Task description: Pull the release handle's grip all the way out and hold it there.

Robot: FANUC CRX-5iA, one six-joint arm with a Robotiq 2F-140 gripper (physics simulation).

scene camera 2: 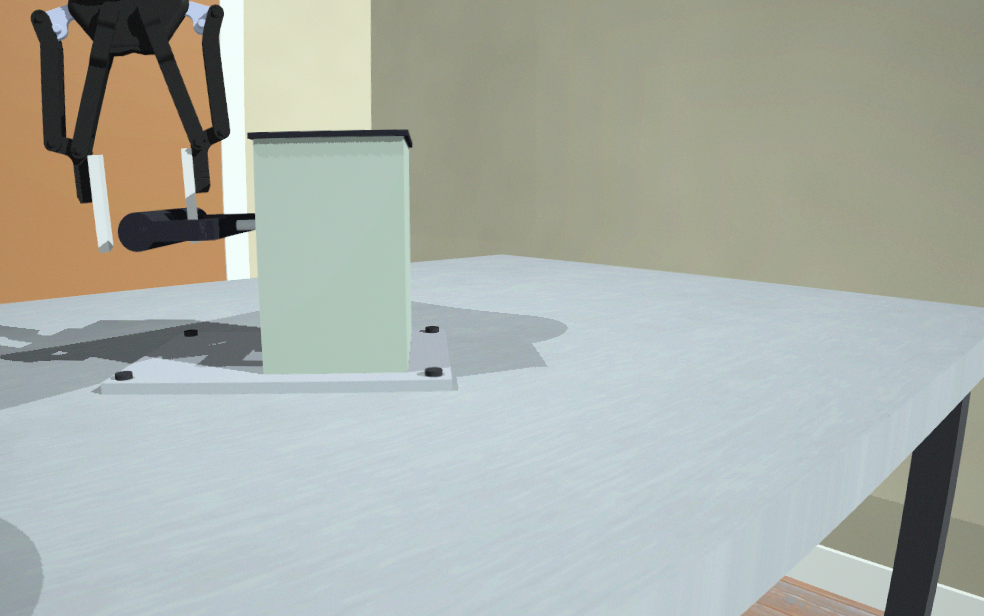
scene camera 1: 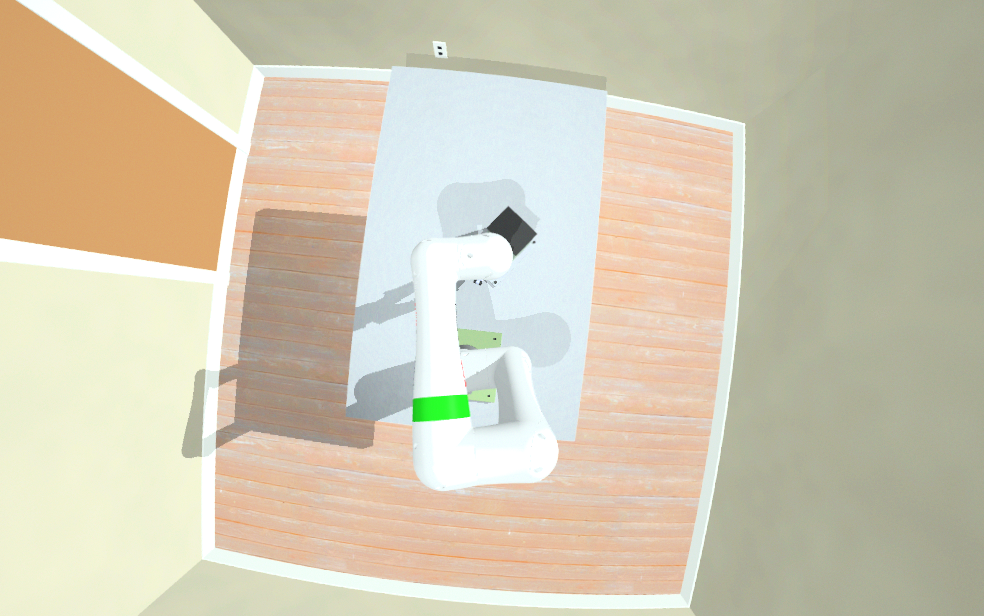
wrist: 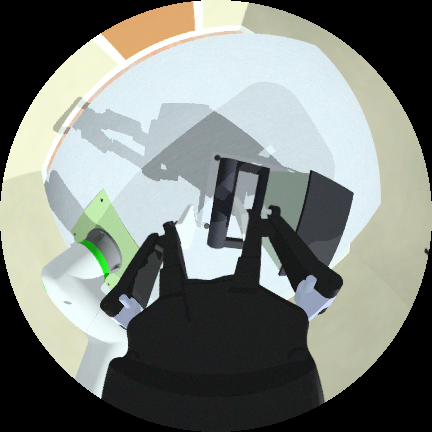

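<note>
The release handle's housing [scene camera 2: 334,254] [wrist: 287,195] is a pale green upright box with a dark cap [scene camera 1: 510,223] [scene camera 2: 330,135] [wrist: 325,215]. Its black grip bar [scene camera 2: 148,231] [wrist: 221,205] stands out from the side on a rectangular frame, with a short grey rod [scene camera 2: 246,225] between frame and housing. My gripper [scene camera 2: 148,243] [wrist: 213,209] is open and points down around the grip bar. One pale fingertip is on the bar's outer side, with a gap. The other reaches down into the frame's opening, between bar and housing. In scene camera 1 the arm hides the grip.
A flat bolted base plate [scene camera 2: 217,387] carries the housing on the grey-white table [scene camera 1: 493,130] [scene camera 2: 508,472] [wrist: 175,65]. The white arm [scene camera 1: 439,326] [wrist: 70,275] rises from a green mounting plate [scene camera 1: 480,338] [wrist: 102,210] and reaches over the table.
</note>
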